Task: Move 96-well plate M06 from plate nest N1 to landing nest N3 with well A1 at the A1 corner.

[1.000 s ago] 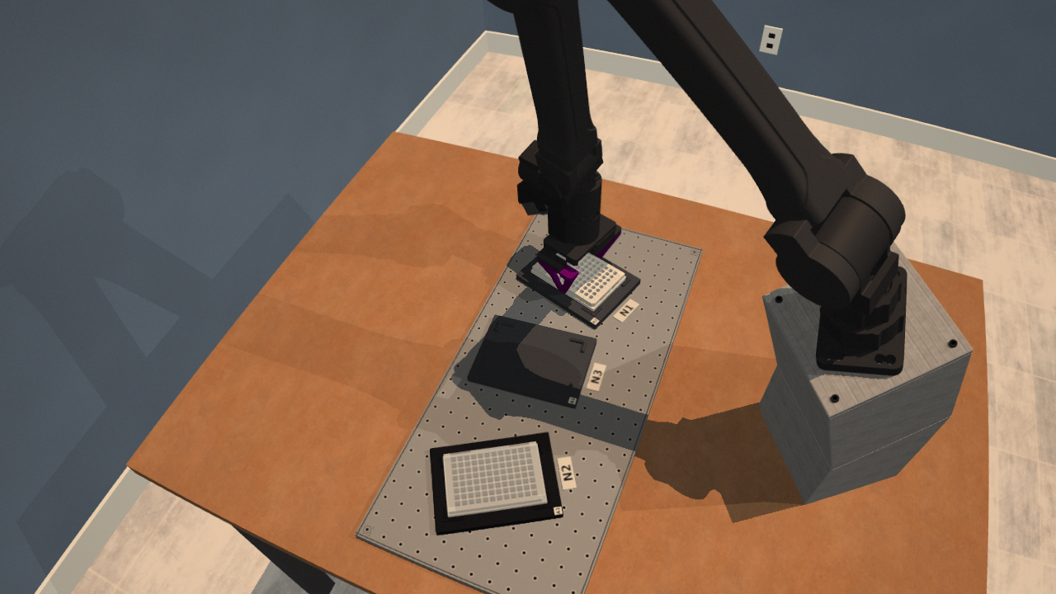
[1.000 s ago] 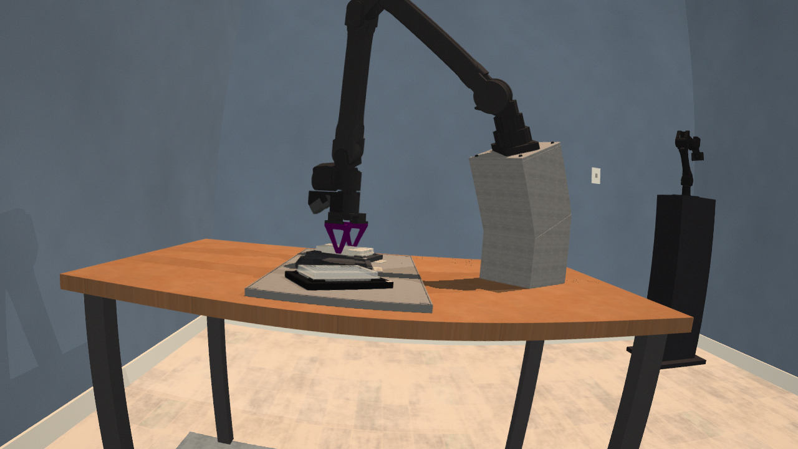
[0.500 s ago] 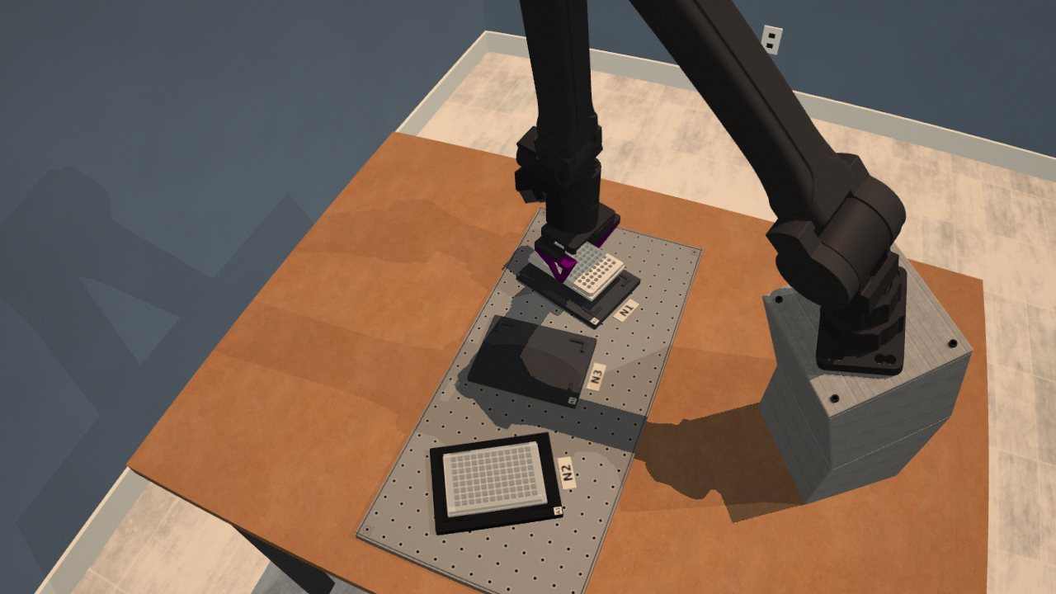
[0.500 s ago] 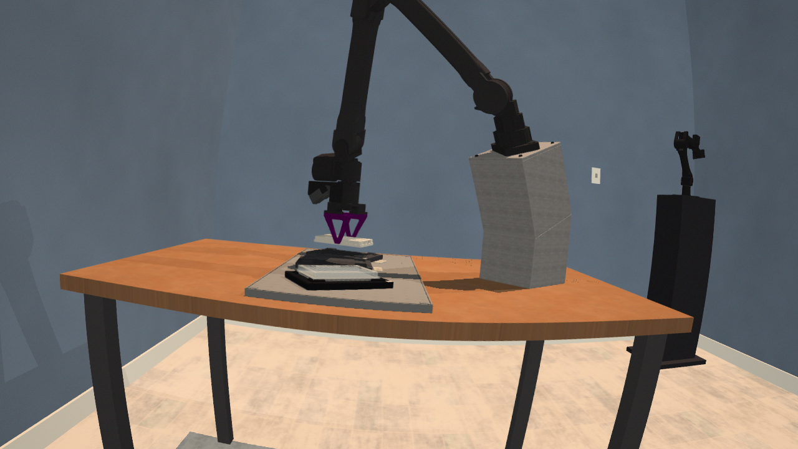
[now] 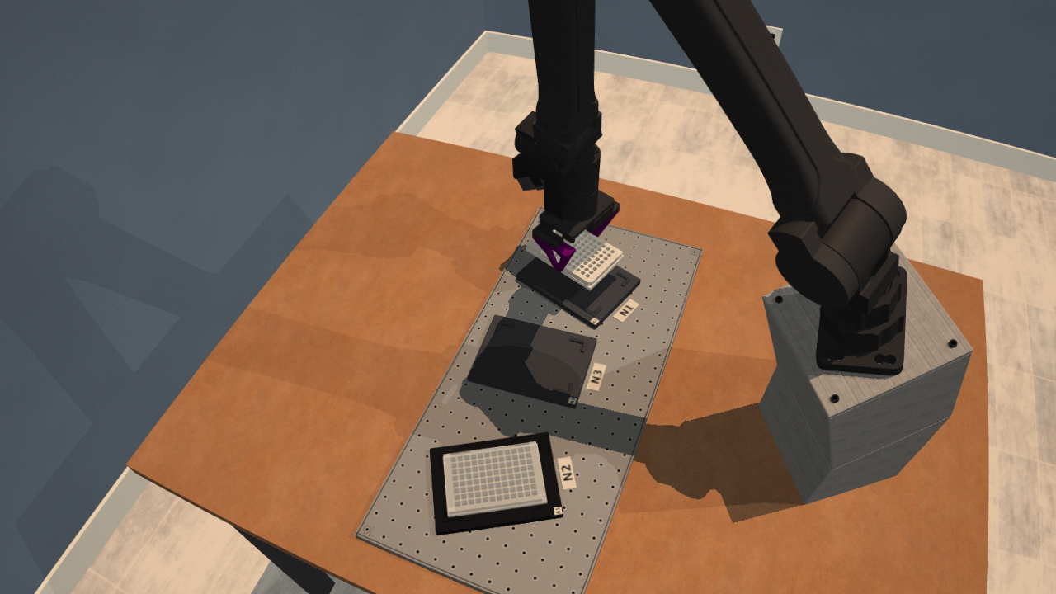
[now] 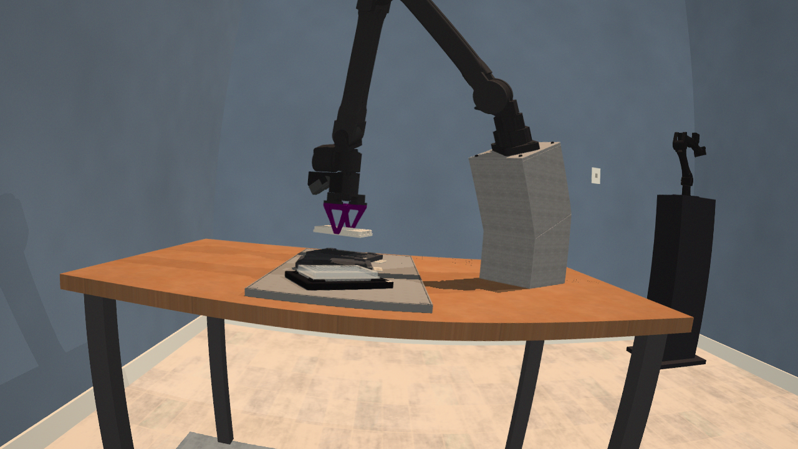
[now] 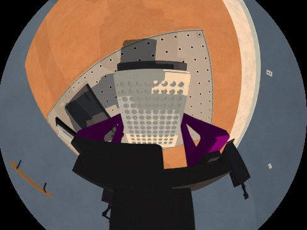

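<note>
The landing nest N3 is 1 cm ahead of my hand, 17 cm to the left of it and 6 cm below it. From my hand the other things lie so: label N1: 10 cm behind, 3 cm to the left, 7 cm below; then plate M06: right at my hand; then plate nest N1: 1 cm behind, 6 cm below.
</note>
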